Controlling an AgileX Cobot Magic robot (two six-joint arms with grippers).
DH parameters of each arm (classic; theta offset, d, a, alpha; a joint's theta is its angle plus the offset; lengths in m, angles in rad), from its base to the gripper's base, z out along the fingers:
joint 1: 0 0.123 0 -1.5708
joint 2: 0.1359 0 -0.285 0
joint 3: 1.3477 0 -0.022 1.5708
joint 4: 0 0.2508 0 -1.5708
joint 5: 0 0 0.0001 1.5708
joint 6: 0 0.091 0 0
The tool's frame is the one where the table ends.
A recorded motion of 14 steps. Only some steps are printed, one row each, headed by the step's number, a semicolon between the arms.
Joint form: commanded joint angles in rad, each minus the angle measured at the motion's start. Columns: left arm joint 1, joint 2, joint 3, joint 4, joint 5, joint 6; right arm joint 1, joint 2, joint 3, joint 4, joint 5, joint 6.
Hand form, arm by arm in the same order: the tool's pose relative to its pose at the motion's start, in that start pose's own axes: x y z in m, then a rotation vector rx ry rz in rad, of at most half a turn. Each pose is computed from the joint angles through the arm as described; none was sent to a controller.
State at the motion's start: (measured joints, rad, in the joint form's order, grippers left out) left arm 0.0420 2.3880 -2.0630 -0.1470 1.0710 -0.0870; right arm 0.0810 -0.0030 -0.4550 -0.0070 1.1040 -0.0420
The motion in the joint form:
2: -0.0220 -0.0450 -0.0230 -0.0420 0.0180 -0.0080; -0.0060 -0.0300 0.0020 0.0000 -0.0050 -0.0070
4: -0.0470 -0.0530 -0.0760 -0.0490 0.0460 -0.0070; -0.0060 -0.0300 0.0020 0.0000 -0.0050 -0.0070
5: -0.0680 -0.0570 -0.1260 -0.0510 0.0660 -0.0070; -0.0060 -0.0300 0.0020 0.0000 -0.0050 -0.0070
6: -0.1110 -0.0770 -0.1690 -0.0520 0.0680 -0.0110; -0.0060 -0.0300 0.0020 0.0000 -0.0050 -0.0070
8: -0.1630 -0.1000 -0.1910 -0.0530 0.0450 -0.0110; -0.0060 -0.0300 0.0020 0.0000 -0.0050 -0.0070
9: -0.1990 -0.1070 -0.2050 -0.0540 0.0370 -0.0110; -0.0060 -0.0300 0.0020 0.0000 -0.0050 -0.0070
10: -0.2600 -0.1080 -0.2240 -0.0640 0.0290 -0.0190; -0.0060 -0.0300 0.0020 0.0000 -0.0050 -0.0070
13: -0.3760 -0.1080 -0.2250 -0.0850 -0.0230 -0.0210; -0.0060 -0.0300 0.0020 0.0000 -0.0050 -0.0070
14: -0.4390 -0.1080 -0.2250 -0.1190 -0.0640 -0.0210; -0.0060 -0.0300 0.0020 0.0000 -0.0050 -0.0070
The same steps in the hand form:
2: -0.0031 -0.0188 -0.0265 0.0524 -0.0409 0.0031; 0.0022 0.0001 -0.0030 0.0067 -0.0327 -0.0037
4: -0.0066 -0.0351 -0.0418 0.0736 -0.0668 0.0344; 0.0022 0.0001 -0.0030 0.0067 -0.0327 -0.0037
5: -0.0097 -0.0486 -0.0551 0.0894 -0.0950 0.0619; 0.0022 0.0001 -0.0030 0.0067 -0.0327 -0.0037
6: -0.0095 -0.0734 -0.0744 0.1165 -0.1450 0.1065; 0.0022 0.0001 -0.0030 0.0067 -0.0327 -0.0037
8: -0.0056 -0.1014 -0.0905 0.1490 -0.2001 0.1587; 0.0022 0.0001 -0.0030 0.0067 -0.0327 -0.0037
9: -0.0012 -0.1198 -0.0968 0.1695 -0.2202 0.1933; 0.0022 0.0001 -0.0030 0.0067 -0.0327 -0.0037
10: 0.0089 -0.1504 -0.1011 0.2092 -0.2305 0.2391; 0.0022 0.0001 -0.0030 0.0067 -0.0327 -0.0037
13: 0.0335 -0.2056 -0.1012 0.2860 -0.2480 0.3287; 0.0022 0.0001 -0.0030 0.0067 -0.0327 -0.0037
14: 0.0495 -0.2364 -0.1029 0.3526 -0.2599 0.3661; 0.0022 0.0001 -0.0030 0.0067 -0.0327 -0.0037

